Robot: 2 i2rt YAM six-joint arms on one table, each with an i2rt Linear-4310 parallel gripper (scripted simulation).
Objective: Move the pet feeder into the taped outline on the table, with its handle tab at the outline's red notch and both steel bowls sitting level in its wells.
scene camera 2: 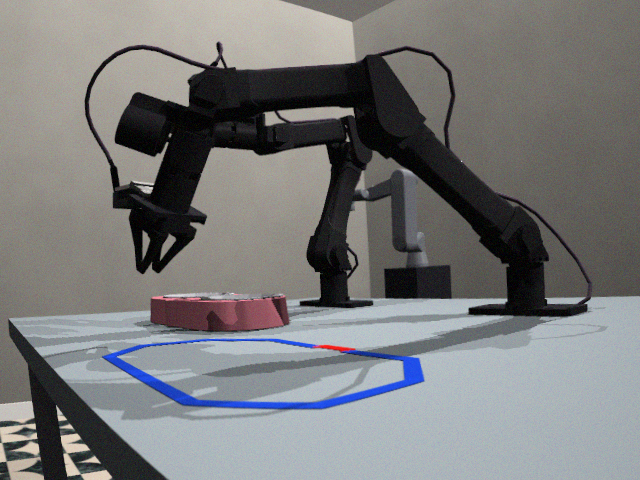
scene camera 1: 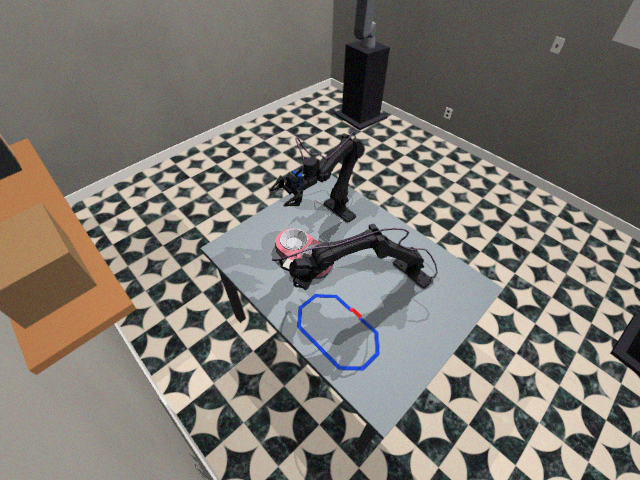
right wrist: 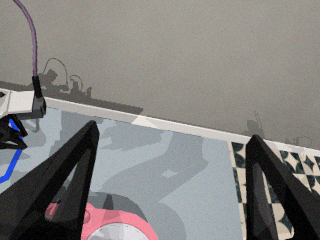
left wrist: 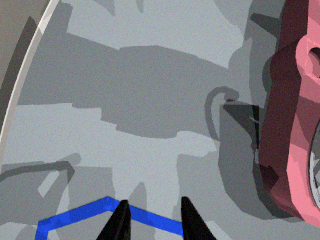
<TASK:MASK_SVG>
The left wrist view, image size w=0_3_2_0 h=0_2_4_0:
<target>pet feeder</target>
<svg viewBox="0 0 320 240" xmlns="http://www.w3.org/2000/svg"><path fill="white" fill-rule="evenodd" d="M287 0L283 10L279 48L270 63L273 83L262 128L259 165L265 190L276 205L289 214L320 228L320 209L312 197L308 174L311 142L320 119L320 0Z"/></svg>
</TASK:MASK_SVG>
